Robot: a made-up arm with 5 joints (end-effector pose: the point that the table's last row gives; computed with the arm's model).
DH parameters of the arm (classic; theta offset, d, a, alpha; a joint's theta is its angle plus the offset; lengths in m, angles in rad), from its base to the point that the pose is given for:
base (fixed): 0 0.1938 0 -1.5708
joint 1: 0 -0.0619 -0.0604 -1.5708
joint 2: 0 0.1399 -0.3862 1.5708
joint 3: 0 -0.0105 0.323 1.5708
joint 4: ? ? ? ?
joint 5: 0 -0.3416 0.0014 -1.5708
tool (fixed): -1.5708 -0.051 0 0
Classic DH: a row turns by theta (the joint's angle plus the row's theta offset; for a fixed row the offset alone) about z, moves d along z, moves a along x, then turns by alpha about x.
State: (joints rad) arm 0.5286 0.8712 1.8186 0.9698 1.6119
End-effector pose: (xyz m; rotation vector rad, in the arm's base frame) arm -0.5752 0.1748 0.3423 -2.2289 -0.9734 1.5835
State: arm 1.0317 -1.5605 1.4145 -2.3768 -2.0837
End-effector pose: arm -0.7643 -0.4507 0.0762 2.6957 -0.0964 -0.3469
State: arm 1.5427 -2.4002 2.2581 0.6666 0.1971
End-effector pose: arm -0.0363 -0.2877 -0.2577 0.5996 -1.2950 -1.8951
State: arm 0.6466 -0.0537 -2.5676 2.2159 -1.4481
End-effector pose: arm -0.4926 -0.3821 0.8861 1.8990 1.6881 -0.3356
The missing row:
joint 4: 1.5708 -0.1184 0.0438 1.5708
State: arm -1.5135 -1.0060 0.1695 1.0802 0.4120
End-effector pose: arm 0.3198 -0.4751 0.1858 -1.1671 -0.3539 1.6028
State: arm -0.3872 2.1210 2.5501 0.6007 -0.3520
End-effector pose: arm 0.0496 0.4593 0.1970 2.2643 0.3919 0.0260
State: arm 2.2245 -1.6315 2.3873 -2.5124 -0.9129
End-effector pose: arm -0.2349 -0.9994 0.6141 -1.8639 -0.5414 1.7199
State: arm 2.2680 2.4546 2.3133 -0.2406 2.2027
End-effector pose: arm -0.3192 0.1106 -0.0483 0.8698 2.0044 1.8383
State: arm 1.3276 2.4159 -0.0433 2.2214 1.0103
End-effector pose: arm -0.3389 0.1361 0.4627 0.6907 1.1401 -0.7994
